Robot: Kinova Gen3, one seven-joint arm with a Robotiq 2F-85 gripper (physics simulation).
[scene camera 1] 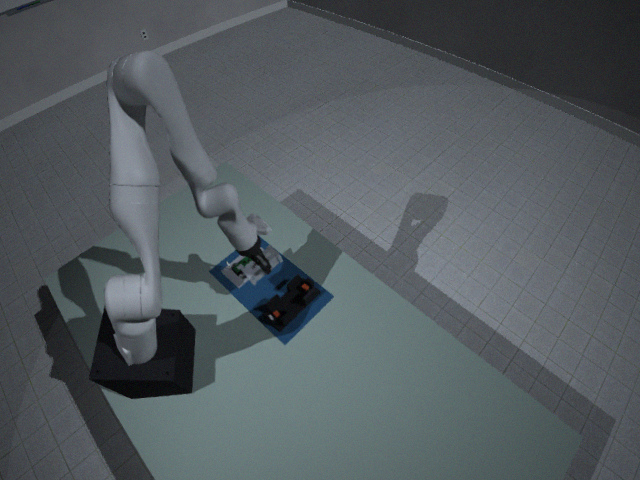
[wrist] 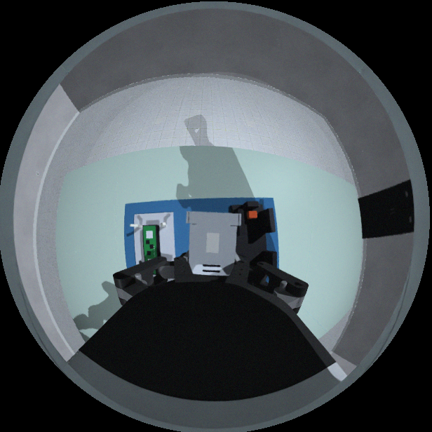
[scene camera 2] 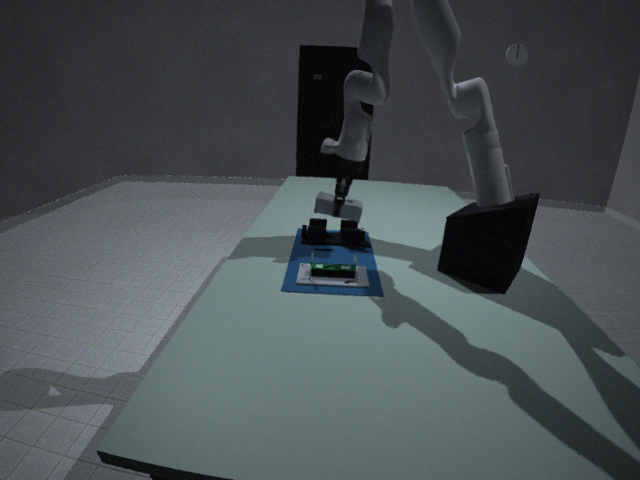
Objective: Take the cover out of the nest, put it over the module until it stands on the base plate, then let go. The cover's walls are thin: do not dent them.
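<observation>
My gripper [scene camera 1: 266, 270] [scene camera 2: 338, 209] [wrist: 211, 257] is shut on the light grey cover [scene camera 1: 273, 254] [scene camera 2: 352, 209] [wrist: 212, 227], one finger on each side. The cover hangs in the air above the blue mat, clear of the nest, and looks slightly tilted in scene camera 2. The black nest [scene camera 1: 290, 304] [scene camera 2: 317, 233] [wrist: 256, 235] with orange pads is empty. The module [scene camera 2: 333, 268] [wrist: 149, 237], green on top with a black body, stands on the light grey base plate [scene camera 1: 233, 278] [scene camera 2: 362, 279] [wrist: 169, 232]. The cover's lower rim is hard to make out.
Thin white posts [scene camera 2: 355, 259] [wrist: 164, 225] stand up from the base plate beside the module. The blue mat [scene camera 1: 247, 295] [scene camera 2: 338, 254] [wrist: 181, 203] lies under base plate and nest on the pale green table [scene camera 1: 372, 361] [scene camera 2: 268, 361]. The arm's black base block [scene camera 1: 175, 356] [scene camera 2: 480, 248] stands at one side.
</observation>
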